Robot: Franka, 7 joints.
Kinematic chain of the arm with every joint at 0, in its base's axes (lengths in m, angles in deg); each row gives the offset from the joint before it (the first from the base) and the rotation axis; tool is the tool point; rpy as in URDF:
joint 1: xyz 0 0 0.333 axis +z
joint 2: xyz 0 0 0 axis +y
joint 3: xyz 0 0 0.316 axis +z
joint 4: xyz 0.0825 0 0 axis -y
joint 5: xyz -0.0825 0 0.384 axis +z
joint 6: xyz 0 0 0 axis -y
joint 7: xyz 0.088 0 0 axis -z
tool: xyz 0 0 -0.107 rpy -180 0 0
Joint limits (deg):
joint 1: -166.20..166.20
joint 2: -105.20..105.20
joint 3: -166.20..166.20
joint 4: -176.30..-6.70
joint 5: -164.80..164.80
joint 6: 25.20..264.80
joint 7: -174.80..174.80
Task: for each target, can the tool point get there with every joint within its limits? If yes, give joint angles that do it. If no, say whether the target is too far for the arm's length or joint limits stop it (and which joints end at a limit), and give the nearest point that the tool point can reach.
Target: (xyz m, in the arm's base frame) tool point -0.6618 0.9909 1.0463
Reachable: no: too far | nearest point -0.4088 0.6121 0.7736 | short by 0.531 m
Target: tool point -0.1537 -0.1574 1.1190
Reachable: yes | joints -56.36 8.11 -79.17 -27.51 73.69 192.49 125.92
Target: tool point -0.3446 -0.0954 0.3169
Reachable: yes | joints -86.43 -47.40 -104.43 -160.07 98.98 75.56 65.69
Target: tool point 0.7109 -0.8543 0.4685
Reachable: no: too far | nearest point 0.5447 -0.6546 0.4368 | short by 0.262 m
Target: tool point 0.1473 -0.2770 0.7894
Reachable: yes | joints 59.23 -72.12 -50.50 -113.35 -70.60 245.98 29.05
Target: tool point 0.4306 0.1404 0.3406
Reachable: yes | joints 16.42 19.65 5.46 -106.61 -11.47 45.24 -76.65
